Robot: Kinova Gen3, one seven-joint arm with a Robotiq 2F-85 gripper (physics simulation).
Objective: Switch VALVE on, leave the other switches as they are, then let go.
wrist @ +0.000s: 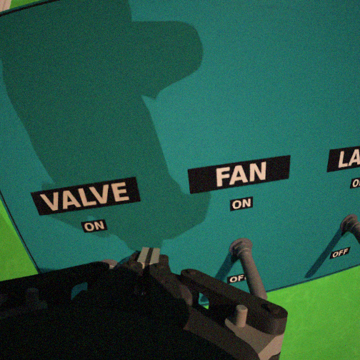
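The VALVE label (85, 195) is at the left of the teal panel (260, 90), with its ON tag (94, 226) below it. A small part of the VALVE switch's base (109, 263) shows just left of the fingertips; its lever is hidden behind the gripper, so its position cannot be told. My gripper (150, 259) is shut and empty, its tips low in the view, right of the VALVE switch and left of the FAN switch. The FAN switch (251, 270) has its lever pointing down, towards its OFF tag (236, 279).
The FAN label (239, 174) is at centre right. Another switch (350, 224), under a partly cut-off label starting with LA (345, 159), points down at the right edge. The gripper's shadow lies over the panel's left part. A green surface (320, 315) shows beyond the panel's lower edge.
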